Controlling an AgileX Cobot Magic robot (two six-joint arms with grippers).
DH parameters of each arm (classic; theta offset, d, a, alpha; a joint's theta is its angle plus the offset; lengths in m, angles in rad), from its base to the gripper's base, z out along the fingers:
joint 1: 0 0.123 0 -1.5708
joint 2: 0.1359 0 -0.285 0
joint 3: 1.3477 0 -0.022 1.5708
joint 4: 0 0.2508 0 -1.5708
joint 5: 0 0 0.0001 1.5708
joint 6: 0 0.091 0 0
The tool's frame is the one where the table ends.
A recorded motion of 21 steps. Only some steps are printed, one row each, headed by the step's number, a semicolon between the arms.
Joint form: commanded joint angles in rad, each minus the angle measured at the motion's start. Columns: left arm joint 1, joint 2, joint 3, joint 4, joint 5, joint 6; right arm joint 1, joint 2, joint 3, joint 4, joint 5, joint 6.
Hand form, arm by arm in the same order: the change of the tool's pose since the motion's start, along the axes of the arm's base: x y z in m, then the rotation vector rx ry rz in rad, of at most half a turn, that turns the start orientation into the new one. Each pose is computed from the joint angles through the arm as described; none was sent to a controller.
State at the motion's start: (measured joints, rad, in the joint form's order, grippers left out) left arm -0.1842 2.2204 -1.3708 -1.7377 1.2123 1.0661; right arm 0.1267 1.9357 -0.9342 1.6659 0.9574 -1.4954
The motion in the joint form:
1: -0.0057 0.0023 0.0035 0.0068 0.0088 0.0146; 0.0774 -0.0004 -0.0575 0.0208 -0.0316 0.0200
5: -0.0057 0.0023 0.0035 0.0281 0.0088 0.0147; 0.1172 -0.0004 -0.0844 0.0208 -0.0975 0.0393
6: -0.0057 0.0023 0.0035 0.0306 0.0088 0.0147; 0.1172 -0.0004 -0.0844 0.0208 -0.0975 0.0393
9: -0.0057 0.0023 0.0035 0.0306 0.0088 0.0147; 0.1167 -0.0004 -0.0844 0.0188 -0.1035 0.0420
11: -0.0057 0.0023 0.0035 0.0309 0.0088 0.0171; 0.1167 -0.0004 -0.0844 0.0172 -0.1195 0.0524
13: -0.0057 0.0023 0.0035 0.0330 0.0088 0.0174; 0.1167 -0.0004 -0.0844 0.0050 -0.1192 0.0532
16: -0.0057 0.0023 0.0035 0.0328 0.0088 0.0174; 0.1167 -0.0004 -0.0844 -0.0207 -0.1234 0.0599
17: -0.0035 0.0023 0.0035 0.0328 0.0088 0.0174; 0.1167 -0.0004 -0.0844 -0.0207 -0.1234 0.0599
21: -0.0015 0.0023 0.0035 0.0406 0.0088 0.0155; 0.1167 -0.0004 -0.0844 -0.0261 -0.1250 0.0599
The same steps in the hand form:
1: -0.0024 -0.0024 -0.0016 0.0023 -0.0097 -0.0186; 0.0050 0.0266 0.0116 0.0040 -0.0383 0.0334
5: -0.0037 -0.0024 -0.0029 0.0173 -0.0126 -0.0335; 0.0081 0.0383 0.0139 -0.0340 -0.0507 0.0225
6: -0.0038 -0.0024 -0.0031 0.0191 -0.0129 -0.0352; 0.0081 0.0383 0.0139 -0.0340 -0.0507 0.0225
9: -0.0038 -0.0024 -0.0031 0.0191 -0.0129 -0.0352; 0.0084 0.0379 0.0135 -0.0390 -0.0490 0.0184
11: -0.0038 -0.0024 -0.0031 0.0197 -0.0153 -0.0357; 0.0092 0.0371 0.0125 -0.0489 -0.0412 0.0048
13: -0.0040 -0.0024 -0.0032 0.0212 -0.0159 -0.0373; 0.0085 0.0371 0.0120 -0.0562 -0.0427 0.0137
16: -0.0040 -0.0024 -0.0032 0.0211 -0.0159 -0.0371; 0.0075 0.0367 0.0106 -0.0738 -0.0419 0.0273
17: -0.0036 -0.0016 -0.0032 0.0211 -0.0158 -0.0349; 0.0075 0.0367 0.0106 -0.0738 -0.0419 0.0273
21: -0.0037 -0.0007 -0.0037 0.0263 -0.0150 -0.0381; 0.0073 0.0366 0.0103 -0.0784 -0.0430 0.0302

